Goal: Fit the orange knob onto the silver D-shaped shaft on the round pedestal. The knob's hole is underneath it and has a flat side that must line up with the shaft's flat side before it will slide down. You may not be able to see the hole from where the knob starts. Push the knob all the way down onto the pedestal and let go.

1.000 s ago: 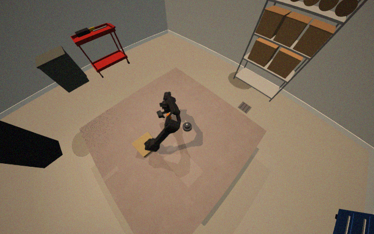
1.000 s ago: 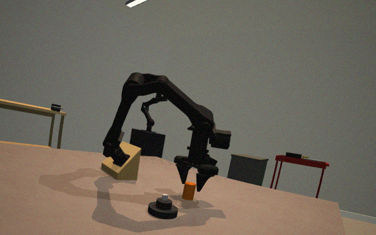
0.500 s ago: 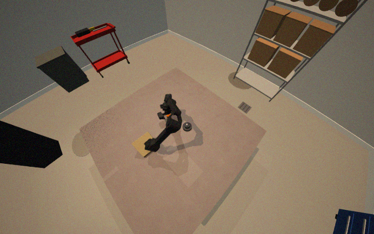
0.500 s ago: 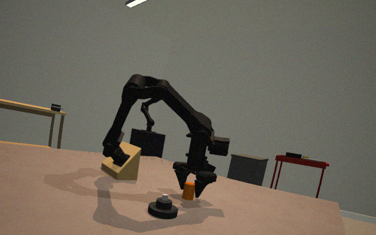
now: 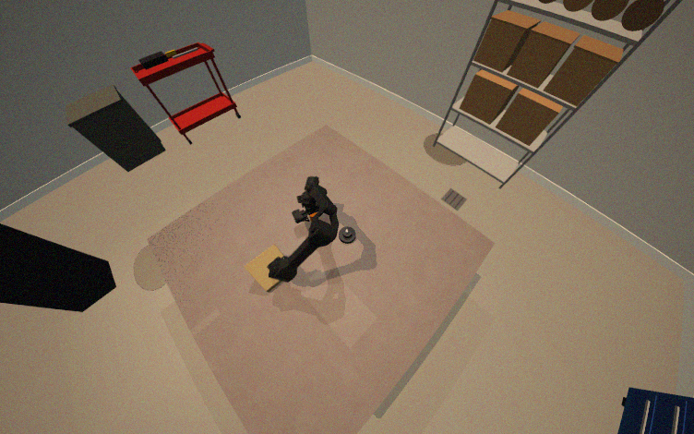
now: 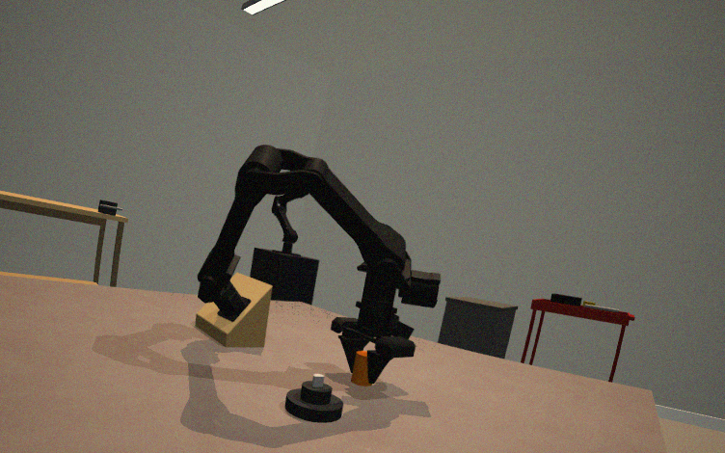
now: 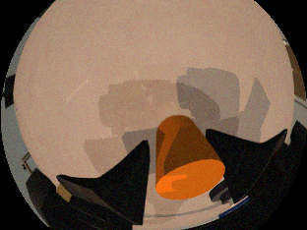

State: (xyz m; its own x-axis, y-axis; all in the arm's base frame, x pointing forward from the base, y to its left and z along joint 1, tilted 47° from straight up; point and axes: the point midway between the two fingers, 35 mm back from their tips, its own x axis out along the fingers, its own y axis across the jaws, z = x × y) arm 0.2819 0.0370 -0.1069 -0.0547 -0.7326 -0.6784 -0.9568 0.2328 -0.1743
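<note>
Now: the round black pedestal 60 mm ahead of my gripper tip, 190 mm to the right of it and 20 mm above it. Also, from my gripper tip: orange knob: 30 mm above.
</note>
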